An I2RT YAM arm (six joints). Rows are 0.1 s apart.
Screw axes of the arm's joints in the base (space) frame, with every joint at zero. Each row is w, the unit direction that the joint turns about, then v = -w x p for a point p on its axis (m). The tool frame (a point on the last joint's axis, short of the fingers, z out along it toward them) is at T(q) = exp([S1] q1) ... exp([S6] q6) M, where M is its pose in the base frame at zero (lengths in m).
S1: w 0 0 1 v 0 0 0
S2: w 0 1 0 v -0.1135 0 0.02
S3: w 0 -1 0 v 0.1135 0 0.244
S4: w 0 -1 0 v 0.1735 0 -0.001
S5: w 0 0 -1 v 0 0.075 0
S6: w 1 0 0 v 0 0.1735 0
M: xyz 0.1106 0 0.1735 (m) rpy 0 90 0 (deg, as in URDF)
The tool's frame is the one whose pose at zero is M.
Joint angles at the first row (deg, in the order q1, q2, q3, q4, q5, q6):
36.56 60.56 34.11 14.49 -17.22 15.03
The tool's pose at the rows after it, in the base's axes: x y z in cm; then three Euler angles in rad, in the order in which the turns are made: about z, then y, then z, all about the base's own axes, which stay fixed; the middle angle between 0 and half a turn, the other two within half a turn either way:
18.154, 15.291, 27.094, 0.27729, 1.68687, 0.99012
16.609, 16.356, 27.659, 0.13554, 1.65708, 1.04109
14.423, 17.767, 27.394, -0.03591, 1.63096, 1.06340
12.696, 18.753, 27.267, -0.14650, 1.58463, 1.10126
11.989, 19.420, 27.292, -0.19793, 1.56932, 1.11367
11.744, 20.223, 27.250, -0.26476, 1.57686, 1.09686
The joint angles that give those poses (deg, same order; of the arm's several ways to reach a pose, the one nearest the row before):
37.26 59.07 32.52 19.49 -19.33 13.54
41.90 57.49 32.35 19.95 -17.68 6.19
49.11 56.25 30.51 22.23 -11.80 -2.78
54.57 55.81 28.83 26.18 -8.53 -8.51
57.30 56.42 28.74 27.77 -6.51 -11.33
59.32 58.09 29.53 28.21 -3.53 -15.19

